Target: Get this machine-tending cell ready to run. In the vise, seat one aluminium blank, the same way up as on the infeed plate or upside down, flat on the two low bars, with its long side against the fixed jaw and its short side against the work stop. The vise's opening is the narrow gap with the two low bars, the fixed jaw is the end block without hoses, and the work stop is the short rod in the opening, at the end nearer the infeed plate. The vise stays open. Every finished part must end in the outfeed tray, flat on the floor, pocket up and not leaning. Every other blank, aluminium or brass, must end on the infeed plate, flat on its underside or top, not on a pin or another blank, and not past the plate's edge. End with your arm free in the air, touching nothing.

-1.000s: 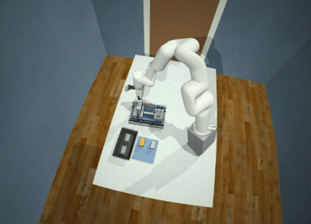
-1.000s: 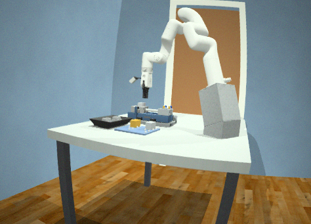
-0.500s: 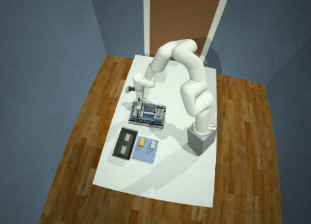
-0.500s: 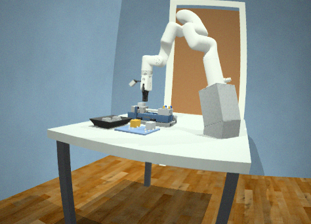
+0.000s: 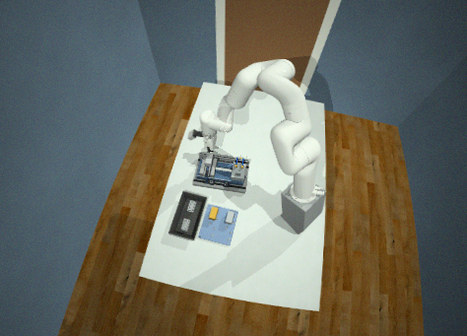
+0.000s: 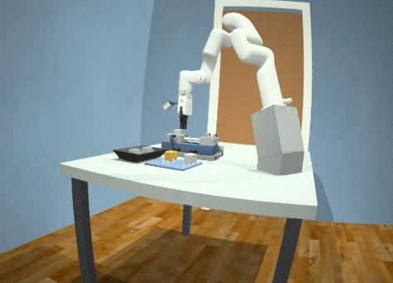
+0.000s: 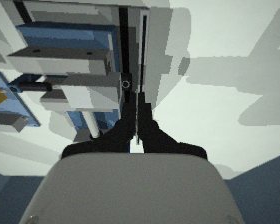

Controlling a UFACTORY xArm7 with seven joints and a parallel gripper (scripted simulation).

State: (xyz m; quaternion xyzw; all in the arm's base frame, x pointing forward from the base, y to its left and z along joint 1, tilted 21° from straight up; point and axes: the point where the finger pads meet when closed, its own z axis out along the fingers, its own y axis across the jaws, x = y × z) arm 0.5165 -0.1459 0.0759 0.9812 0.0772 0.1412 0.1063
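Now: hand 90 mm to the right of the fixed jaw, 60 mm above it and 20 mm short of it. Also, from my hand: vise (100 mm below, 80 mm to the left, 80 mm behind); then hosed end block (180 mm behind, 70 mm to the left, 60 mm below); then grey rail (100 mm below, 70 mm behind, 20 mm to the right).
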